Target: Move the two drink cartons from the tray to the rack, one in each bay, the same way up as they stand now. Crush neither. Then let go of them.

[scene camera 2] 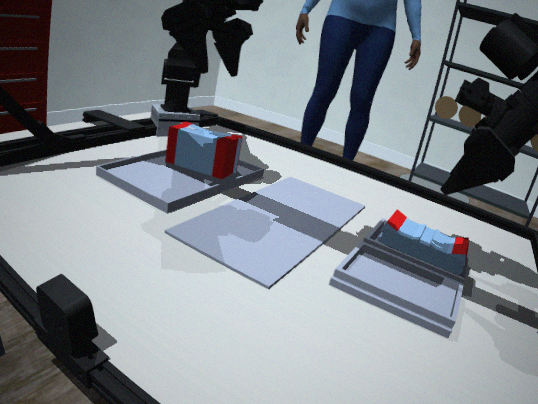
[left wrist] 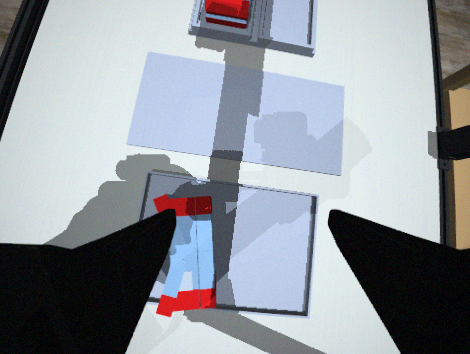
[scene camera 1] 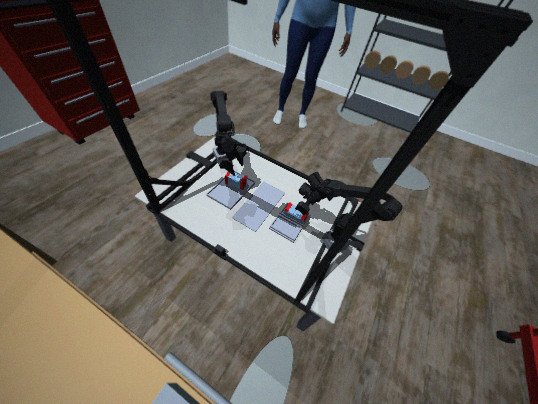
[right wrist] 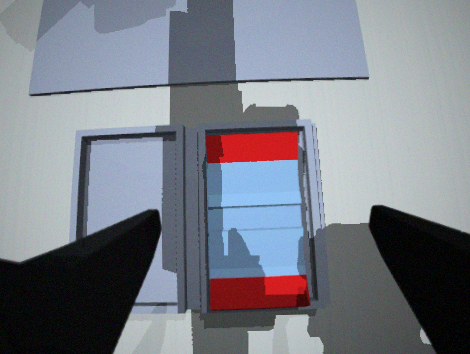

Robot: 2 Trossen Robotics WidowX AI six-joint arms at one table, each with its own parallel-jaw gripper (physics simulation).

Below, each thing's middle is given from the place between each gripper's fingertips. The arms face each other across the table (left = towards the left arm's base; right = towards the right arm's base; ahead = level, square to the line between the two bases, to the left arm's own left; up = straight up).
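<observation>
From my right hand, the flat grey mat (scene camera 2: 262, 236) is 20 cm to the left, 9 cm behind and 12 cm below. The grey tray (scene camera 2: 168, 187) I find 40 cm to the left of that same right hand, 14 cm behind it and 12 cm below it.
For my left hand, the grey tray is 5 cm to the left of it, 1 cm behind it and 18 cm below it. The flat grey mat, counted from my left hand too, is 15 cm to the right, 3 cm ahead and 19 cm below.
</observation>
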